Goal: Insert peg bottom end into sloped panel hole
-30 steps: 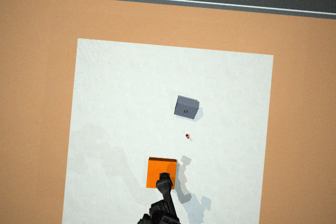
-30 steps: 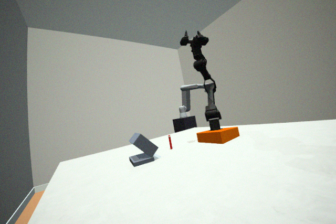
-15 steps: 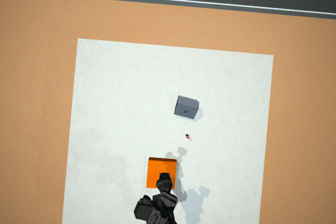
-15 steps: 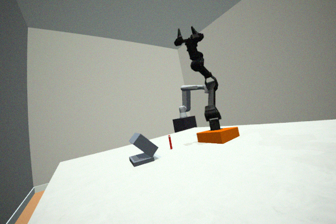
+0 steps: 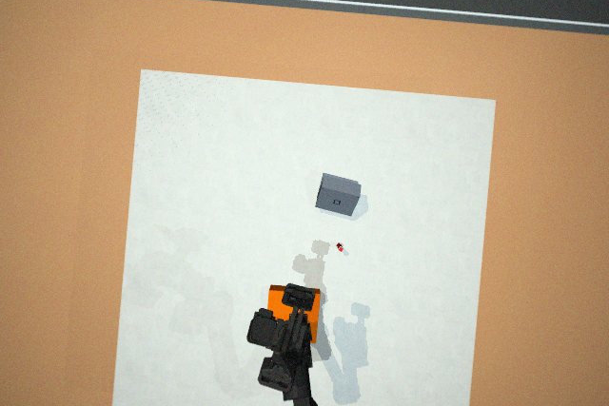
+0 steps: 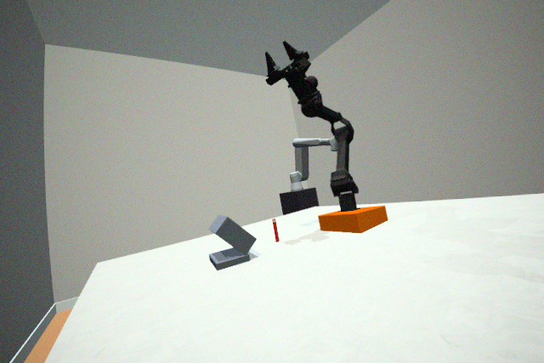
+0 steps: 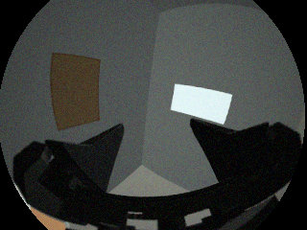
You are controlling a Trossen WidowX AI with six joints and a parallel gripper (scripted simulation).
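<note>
The red peg is 610 mm below my gripper tip, 160 mm to the right of it and 10 mm ahead of it. Also, from my gripper tip: grey sloped panel (600 mm below, 200 mm ahead, 140 mm to the right).
</note>
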